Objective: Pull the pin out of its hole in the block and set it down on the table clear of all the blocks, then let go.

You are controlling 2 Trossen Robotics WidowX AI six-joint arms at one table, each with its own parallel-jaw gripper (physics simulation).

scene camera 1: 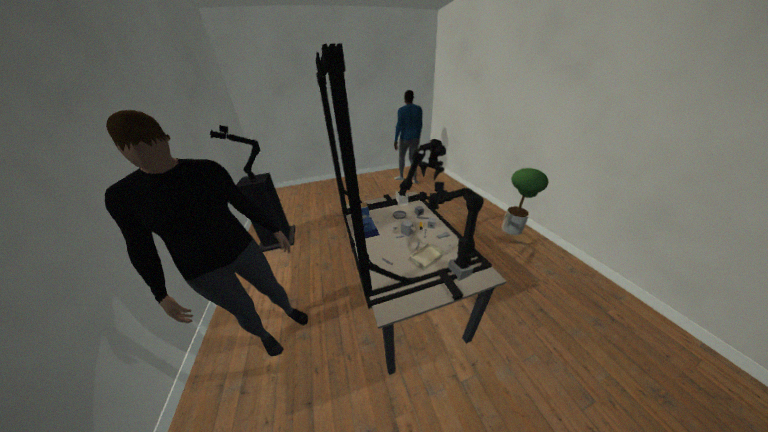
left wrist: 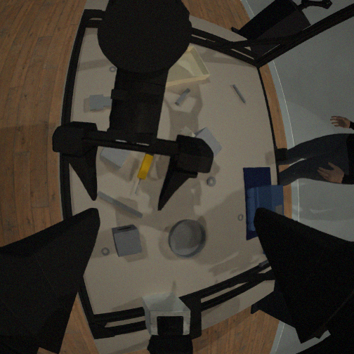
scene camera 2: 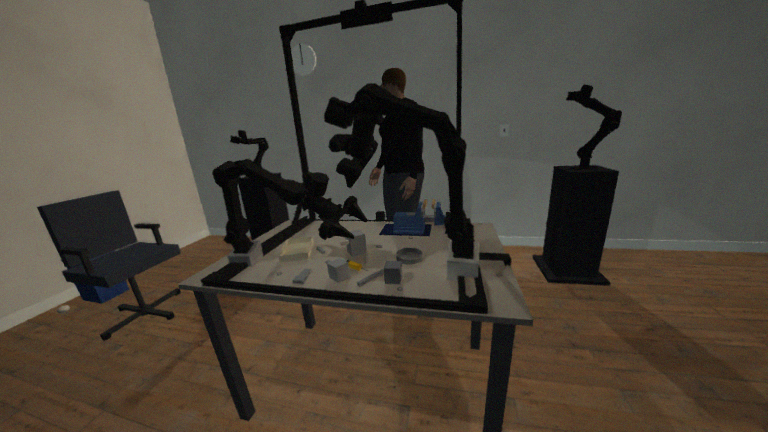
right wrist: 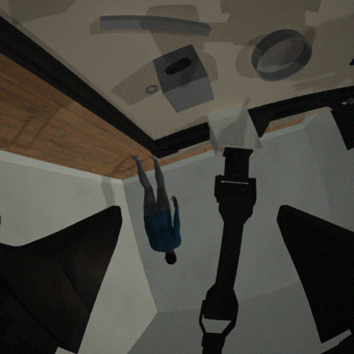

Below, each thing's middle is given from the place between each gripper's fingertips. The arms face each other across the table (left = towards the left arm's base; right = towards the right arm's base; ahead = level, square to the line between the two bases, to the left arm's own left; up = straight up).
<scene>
Right now my right hand is 18 cm past the round grey dish [right wrist: 280, 54], 18 cm above it and 13 cm to the right of it. From my right hand the other things lie so: cream tray [left wrist: 189, 67] (39 cm to the right, 20 cm behind, 18 cm below).
My left hand is 35 cm above the round grey dish, 18 cm past it and 13 cm to the right of it. The rest, counted from my left hand: cream tray 38 cm to the right, 34 cm below, 19 cm behind.
</scene>
